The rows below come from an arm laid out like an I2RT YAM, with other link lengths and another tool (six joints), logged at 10 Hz.
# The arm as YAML. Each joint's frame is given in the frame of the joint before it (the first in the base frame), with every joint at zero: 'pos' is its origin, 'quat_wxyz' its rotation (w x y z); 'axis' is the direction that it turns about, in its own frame. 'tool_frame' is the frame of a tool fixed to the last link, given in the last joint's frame.
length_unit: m
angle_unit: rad
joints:
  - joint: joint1
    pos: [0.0, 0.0, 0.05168]
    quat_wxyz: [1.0, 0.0, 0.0, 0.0]
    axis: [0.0, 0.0, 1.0]
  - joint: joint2
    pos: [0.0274, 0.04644, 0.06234]
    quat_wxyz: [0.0, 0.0, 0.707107, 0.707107]
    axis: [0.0, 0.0, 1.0]
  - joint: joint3
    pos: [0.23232, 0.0, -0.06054]
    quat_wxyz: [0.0, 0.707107, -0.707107, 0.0]
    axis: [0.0, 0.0, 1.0]
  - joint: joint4
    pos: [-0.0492, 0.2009, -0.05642]
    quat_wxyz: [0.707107, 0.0, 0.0, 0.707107]
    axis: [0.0, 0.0, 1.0]
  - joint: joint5
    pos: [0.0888, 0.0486, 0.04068]
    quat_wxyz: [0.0, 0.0, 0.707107, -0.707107]
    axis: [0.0, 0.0, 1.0]
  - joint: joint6
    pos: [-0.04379, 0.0, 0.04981]
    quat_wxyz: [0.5, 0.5, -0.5, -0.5]
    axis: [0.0, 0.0, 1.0]
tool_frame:
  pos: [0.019, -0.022, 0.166]
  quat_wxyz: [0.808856, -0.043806, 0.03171, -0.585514]
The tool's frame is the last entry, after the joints.
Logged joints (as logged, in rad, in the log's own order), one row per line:
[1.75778 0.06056 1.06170 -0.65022 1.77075 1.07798]
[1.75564 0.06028 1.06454 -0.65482 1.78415 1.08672]
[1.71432 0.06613 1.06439 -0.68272 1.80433 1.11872]
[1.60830 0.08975 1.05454 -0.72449 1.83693 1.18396]
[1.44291 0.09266 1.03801 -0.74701 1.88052 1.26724]
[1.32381 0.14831 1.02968 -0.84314 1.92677 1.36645]
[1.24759 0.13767 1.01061 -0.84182 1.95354 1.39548]
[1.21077 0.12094 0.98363 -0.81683 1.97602 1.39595]
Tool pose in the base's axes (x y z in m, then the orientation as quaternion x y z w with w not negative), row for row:
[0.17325 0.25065 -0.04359 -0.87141 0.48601 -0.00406 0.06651]
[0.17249 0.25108 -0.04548 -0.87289 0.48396 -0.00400 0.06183]
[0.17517 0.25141 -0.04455 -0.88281 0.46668 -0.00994 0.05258]
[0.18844 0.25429 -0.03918 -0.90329 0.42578 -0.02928 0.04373]
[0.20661 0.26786 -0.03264 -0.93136 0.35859 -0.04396 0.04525]
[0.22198 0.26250 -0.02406 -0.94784 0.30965 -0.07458 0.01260]
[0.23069 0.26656 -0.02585 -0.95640 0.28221 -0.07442 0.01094]
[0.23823 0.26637 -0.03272 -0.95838 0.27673 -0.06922 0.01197]
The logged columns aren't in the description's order. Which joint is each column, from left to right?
Columns, left to right: joint6, joint5, joint1, joint4, joint2, joint3.
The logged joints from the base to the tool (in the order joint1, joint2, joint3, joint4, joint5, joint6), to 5 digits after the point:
[1.06170 1.77075 1.07798 -0.65022 0.06056 1.75778]
[1.06454 1.78415 1.08672 -0.65482 0.06028 1.75564]
[1.06439 1.80433 1.11872 -0.68272 0.06613 1.71432]
[1.05454 1.83693 1.18396 -0.72449 0.08975 1.60830]
[1.03801 1.88052 1.26724 -0.74701 0.09266 1.44291]
[1.02968 1.92677 1.36645 -0.84314 0.14831 1.32381]
[1.01061 1.95354 1.39548 -0.84182 0.13767 1.24759]
[0.98363 1.97602 1.39595 -0.81683 0.12094 1.21077]

